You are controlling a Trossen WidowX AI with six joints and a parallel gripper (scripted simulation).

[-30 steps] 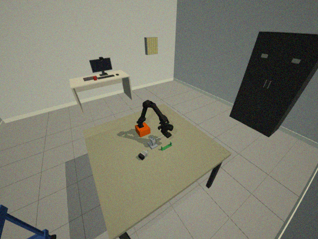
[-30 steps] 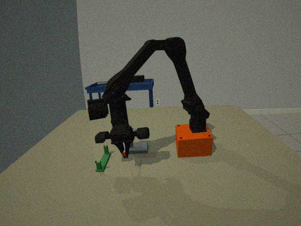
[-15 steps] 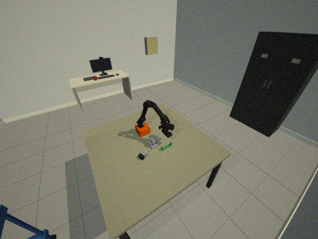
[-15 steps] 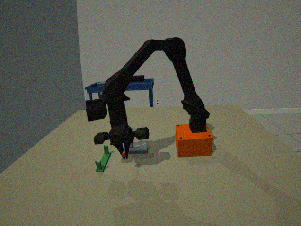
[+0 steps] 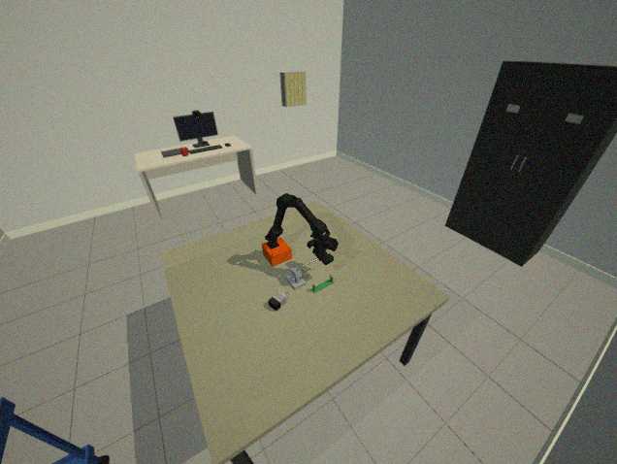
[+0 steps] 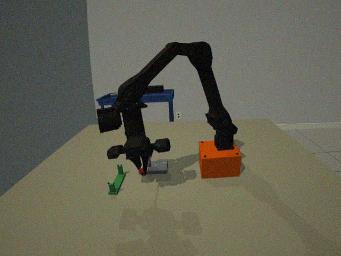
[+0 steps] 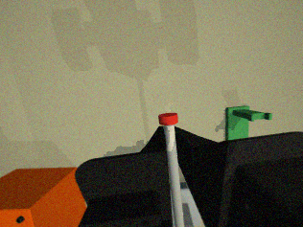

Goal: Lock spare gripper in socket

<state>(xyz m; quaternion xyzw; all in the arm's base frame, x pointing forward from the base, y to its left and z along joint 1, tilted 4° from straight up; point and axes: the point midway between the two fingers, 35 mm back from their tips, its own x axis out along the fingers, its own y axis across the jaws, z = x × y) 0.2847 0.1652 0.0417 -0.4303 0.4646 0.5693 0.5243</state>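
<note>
The green cradle lies 12 cm ahead of my gripper tip, 7 cm to the right of it and 5 cm below it. The rest, counted from my gripper tip: socket (17 cm to the right, 3 cm below); spare gripper (33 cm to the right, 8 cm ahead, 6 cm below).
</note>
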